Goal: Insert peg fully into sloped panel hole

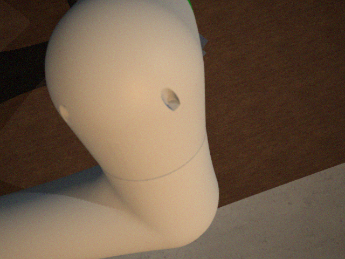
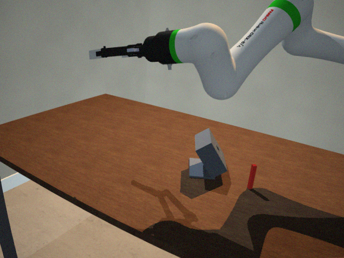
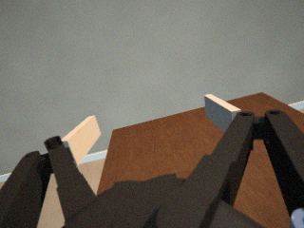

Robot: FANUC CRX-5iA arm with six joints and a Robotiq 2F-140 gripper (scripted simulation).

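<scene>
Now: hand 500 mm past the red peg, 40 mm to the right of it and 310 mm above it. Also, from my hand: grey foot (330 mm behind, 30 mm to the right, 350 mm below).
</scene>
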